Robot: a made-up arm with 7 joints. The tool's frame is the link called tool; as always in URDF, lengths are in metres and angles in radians. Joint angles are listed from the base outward.
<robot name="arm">
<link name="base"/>
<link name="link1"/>
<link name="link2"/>
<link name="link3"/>
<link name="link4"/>
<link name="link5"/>
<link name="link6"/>
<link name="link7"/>
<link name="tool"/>
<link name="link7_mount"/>
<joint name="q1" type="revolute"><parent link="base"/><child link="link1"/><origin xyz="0 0 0.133" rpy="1.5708 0 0"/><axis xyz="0 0 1"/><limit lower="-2.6" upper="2.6"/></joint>
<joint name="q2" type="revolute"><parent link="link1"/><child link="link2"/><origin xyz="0.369 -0.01 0.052" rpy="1.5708 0 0"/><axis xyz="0 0 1"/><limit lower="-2.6" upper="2.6"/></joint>
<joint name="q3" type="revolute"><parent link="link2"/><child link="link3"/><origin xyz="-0.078 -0.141 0.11" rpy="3.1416 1.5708 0"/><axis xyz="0 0 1"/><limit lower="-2.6" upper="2.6"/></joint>
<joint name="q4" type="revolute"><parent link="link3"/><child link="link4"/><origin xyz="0.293 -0.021 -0.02" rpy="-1.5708 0 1.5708"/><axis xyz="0 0 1"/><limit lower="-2.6" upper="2.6"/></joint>
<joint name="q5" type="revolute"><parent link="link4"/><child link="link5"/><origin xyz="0.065 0.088 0.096" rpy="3.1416 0 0"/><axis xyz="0 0 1"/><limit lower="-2.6" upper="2.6"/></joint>
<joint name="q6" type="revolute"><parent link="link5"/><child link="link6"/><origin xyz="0.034 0.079 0.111" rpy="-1.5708 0 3.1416"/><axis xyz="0 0 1"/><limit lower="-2.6" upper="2.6"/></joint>
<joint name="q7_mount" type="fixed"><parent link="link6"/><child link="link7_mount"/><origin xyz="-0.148 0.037 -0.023"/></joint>
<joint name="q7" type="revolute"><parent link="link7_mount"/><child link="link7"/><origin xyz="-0.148 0.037 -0.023" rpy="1.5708 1.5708 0"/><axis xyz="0 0 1"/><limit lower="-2.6" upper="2.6"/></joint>
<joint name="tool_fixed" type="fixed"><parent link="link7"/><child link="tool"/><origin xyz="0.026 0.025 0.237" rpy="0 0 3.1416"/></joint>
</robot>
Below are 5 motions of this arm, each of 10 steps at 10 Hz.
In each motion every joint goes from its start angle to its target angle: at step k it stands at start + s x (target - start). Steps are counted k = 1, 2, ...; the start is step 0. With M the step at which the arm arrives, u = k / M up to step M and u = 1 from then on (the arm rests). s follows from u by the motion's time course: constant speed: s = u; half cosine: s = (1 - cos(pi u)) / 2; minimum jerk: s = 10 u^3 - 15 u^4 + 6 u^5.
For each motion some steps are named. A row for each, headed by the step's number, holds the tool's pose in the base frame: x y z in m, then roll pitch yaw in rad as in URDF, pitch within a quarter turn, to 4 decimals.
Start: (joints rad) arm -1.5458 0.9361 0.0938 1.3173 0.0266 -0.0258 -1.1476
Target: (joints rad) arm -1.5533 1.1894 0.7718 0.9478 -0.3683 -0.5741 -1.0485
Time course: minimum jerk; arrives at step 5
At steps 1, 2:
1: 0.3283 -0.1055 -0.7098 2.0616 -1.2949 1.1373
2: 0.2355 -0.1211 -0.7783 2.4890 -1.0772 0.7376

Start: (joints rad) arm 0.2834 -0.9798 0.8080 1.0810 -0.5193 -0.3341 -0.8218
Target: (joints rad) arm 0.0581 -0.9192 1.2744 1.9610 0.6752 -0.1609 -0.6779
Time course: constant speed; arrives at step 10
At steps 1, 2, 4, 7, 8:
1: 0.1800 0.5493 0.2419 0.8977 -0.6548 -1.9824
2: 0.1710 0.5487 0.2198 0.9220 -0.7021 -1.9735
4: 0.1504 0.5442 0.1736 0.9670 -0.8010 -1.9570
7: 0.1136 0.5297 0.0993 1.0247 -0.9597 -1.9345
8: 0.0998 0.5228 0.0734 1.0410 -1.0150 -1.9270

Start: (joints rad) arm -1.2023 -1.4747 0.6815 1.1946 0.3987 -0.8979 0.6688
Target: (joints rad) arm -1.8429 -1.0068 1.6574 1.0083 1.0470 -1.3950 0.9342
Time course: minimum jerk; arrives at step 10
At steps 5, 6, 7, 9, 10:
5: -0.2897 0.0949 0.0845 -0.3742 0.9626 1.9904
6: -0.3209 0.0547 0.0713 -0.3589 1.0708 2.2672
7: -0.3324 0.0194 0.0676 -0.2871 1.1462 2.5701
9: -0.3302 -0.0127 0.0698 -0.1675 1.1960 2.9321
10: -0.3297 -0.0143 0.0701 -0.1602 1.1979 2.9533

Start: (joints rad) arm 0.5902 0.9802 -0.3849 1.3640 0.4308 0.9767 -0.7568
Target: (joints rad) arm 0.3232 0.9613 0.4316 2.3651 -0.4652 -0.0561 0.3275
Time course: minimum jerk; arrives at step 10
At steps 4, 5, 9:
4: 0.2422 -0.1147 0.8276 0.7731 0.8423 -2.7368
5: 0.3287 -0.1740 0.8047 0.5120 0.5286 -3.0293
9: 0.2835 -0.1875 0.7049 0.1888 0.0695 2.7961

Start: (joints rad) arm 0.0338 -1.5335 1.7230 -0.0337 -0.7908 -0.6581 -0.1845
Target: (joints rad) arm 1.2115 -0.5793 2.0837 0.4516 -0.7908 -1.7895 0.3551
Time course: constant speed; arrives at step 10
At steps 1, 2, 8, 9, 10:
1: 0.1794 0.1585 -0.3952 -2.9475 -0.8004 1.9571
2: 0.2986 0.1852 -0.3319 3.0338 -0.7766 1.9786
8: 0.5231 0.1270 0.2990 0.9683 -0.7144 2.5973
9: 0.4774 0.1015 0.3831 0.6401 -0.6054 2.7430
10: 0.4188 0.0776 0.4489 0.3568 -0.4569 2.8553

